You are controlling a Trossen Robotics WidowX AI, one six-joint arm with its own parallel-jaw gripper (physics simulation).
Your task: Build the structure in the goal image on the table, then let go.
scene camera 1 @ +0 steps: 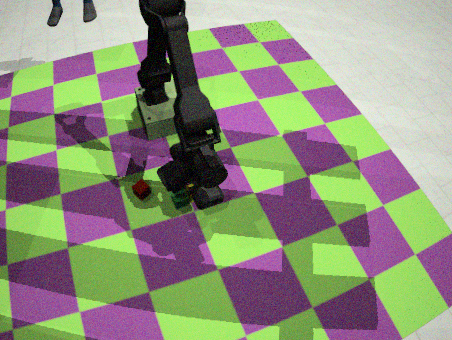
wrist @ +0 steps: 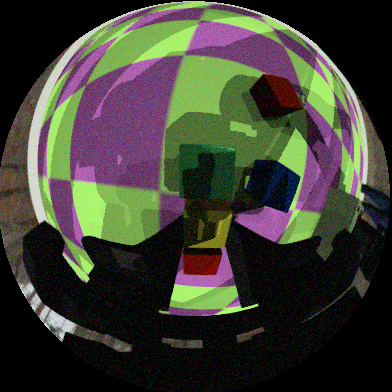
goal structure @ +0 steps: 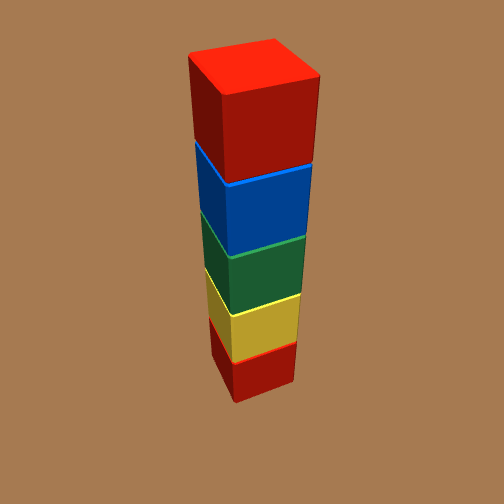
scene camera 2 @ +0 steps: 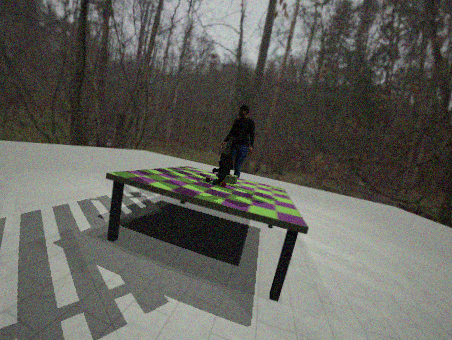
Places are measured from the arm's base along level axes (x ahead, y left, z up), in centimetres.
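Where they show: gripper, between the fingertips: (scene camera 1: 195, 193) (wrist: 203, 220) (scene camera 2: 219, 184); arm's base, origin of its link: (scene camera 1: 155, 96).
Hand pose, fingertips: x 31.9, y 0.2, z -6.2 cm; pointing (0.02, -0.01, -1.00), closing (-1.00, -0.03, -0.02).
Things, the pixels of their top centre, and the offset from my fingertips. Level surfaces: height alone.
- yellow cube, centre of its top: (wrist: 206, 231) (scene camera 1: 194, 188) dy -0.4, dx +0.0, dz +2.3 cm
- green cube, centre of its top: (wrist: 206, 172) (scene camera 1: 179, 195) dy -4.4, dx +0.4, dz +2.2 cm
- blue cube, centre of its top: (wrist: 283, 189) dy -4.0, dx -5.6, dz +2.2 cm
- purple table, height of its surface: dz -1.0 cm
A yellow cube (scene camera 1: 190, 185) (wrist: 207, 227) is between the fingertips of my gripper (scene camera 1: 191, 190) (wrist: 203, 220), which is shut on it. A green cube (scene camera 1: 181, 199) (wrist: 207, 172) is next to the yellow cube, on its upper side in the wrist view. A red cube (wrist: 202, 263) is on the yellow cube's other side, partly covered, so the three line up. A blue cube (wrist: 272, 185) lies apart, to the right of the green and yellow cubes in the wrist view; the arm hides it in scene camera 1. Another red cube (scene camera 1: 142, 189) (wrist: 276, 96) lies apart on the table, turned at an angle.
The grey robot base block (scene camera 1: 161, 120) (wrist: 339, 212) stands on the checkered green and purple table (scene camera 1: 320, 250) (scene camera 2: 270, 207), behind the cubes in scene camera 1. Shadow bands cross the table. A person (scene camera 2: 242, 131) stands beyond the table in scene camera 2.
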